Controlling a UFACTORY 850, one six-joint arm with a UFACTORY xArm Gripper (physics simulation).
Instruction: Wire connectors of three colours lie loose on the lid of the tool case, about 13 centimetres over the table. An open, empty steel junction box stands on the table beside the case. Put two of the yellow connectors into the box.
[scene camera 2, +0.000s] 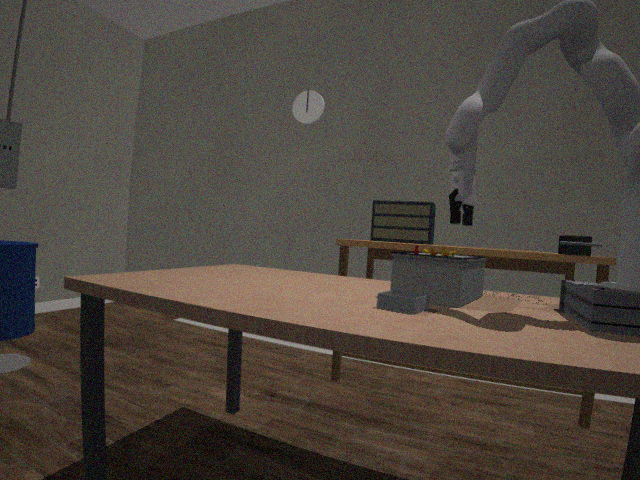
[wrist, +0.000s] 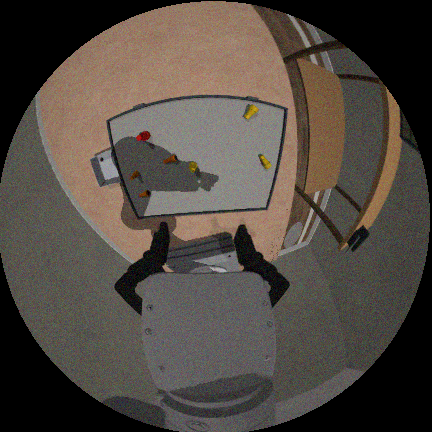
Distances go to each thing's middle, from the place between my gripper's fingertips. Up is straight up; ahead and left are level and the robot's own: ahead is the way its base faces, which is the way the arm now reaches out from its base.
My gripper is now 5 cm short of the tool case (scene camera 2: 455, 280), 2 cm to the left of it and 17 cm above it. The rest, counted from my hand: steel junction box (wrist: 103, 165): 16 cm ahead, 24 cm to the left, 22 cm below.
